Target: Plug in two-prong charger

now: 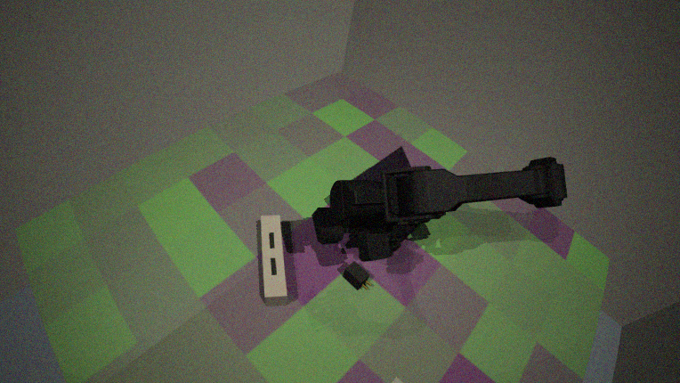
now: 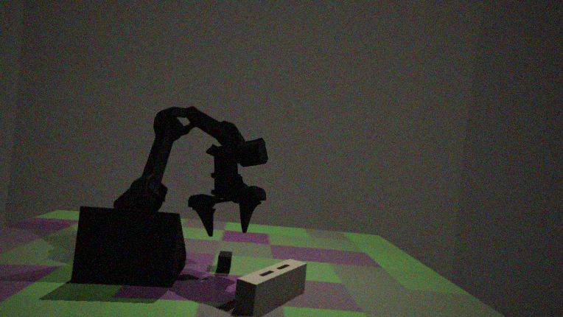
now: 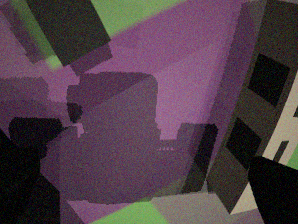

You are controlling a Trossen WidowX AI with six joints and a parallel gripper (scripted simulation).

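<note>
The dark charger lies 10 mm ahead of my gripper tip, 70 mm to the left of it and 80 mm below it.
</note>
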